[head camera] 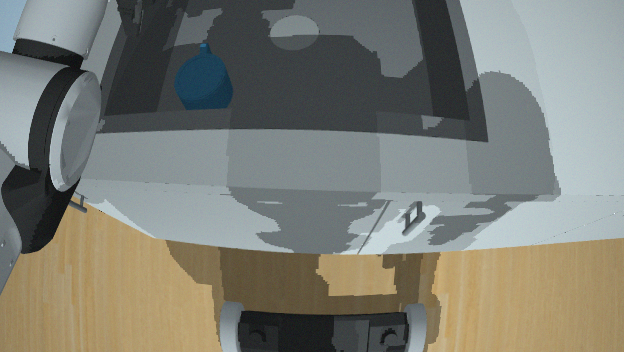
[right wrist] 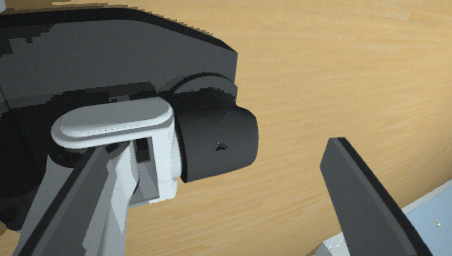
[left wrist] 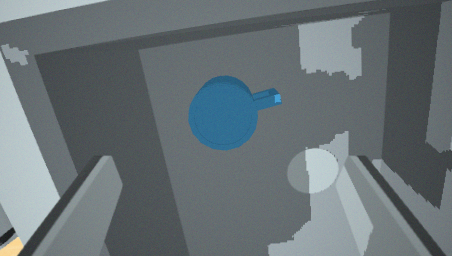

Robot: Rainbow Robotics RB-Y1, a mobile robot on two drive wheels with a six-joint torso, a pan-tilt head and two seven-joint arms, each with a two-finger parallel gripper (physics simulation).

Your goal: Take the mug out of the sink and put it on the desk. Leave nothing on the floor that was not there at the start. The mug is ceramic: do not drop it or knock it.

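Seen in the pictures: left gripper, between the fingertips: (head camera: 149, 3) (left wrist: 229, 170); right gripper, between the fingertips: (right wrist: 218, 157); robot's base, origin of its link: (head camera: 323, 335).
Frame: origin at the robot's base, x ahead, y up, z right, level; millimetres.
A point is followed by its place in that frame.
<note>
The blue mug (head camera: 202, 80) @[y 789, x 435, z -197 mm] (left wrist: 222, 115) @[y 789, x 445, z -209 mm] stands in the dark grey sink (head camera: 300, 120) (left wrist: 100, 100) @[y 848, x 328, z -260 mm], with its round end facing up. Its handle points to the back in the head view and to the right in the left wrist view. My left gripper (left wrist: 229, 170) @[y 990, x 462, z -239 mm] is open and empty above the sink; the mug shows beyond the fingertips, slightly above the line between them, touching neither finger. My right gripper (right wrist: 218, 157) @[y 585, x -336, z 252 mm] is open and empty over the wooden floor, beside the robot's own base. The desk cannot be made out in these views.
A pale round drain (head camera: 294, 32) (left wrist: 312, 170) lies in the sink floor near the mug. White counter (head camera: 575, 100) @[y 911, x 379, z 386 mm] borders the sink, with cabinet fronts and a handle (head camera: 414, 217) below. The robot's base (head camera: 322, 332) @[y 191, x 24, z -4 mm] (right wrist: 115, 55) @[y 169, x -291, z 159 mm] stands on the wooden floor (head camera: 525, 300) @[y 0, x 53, z 743 mm] (right wrist: 310, 75) @[y 1, x -966, z -16 mm].
</note>
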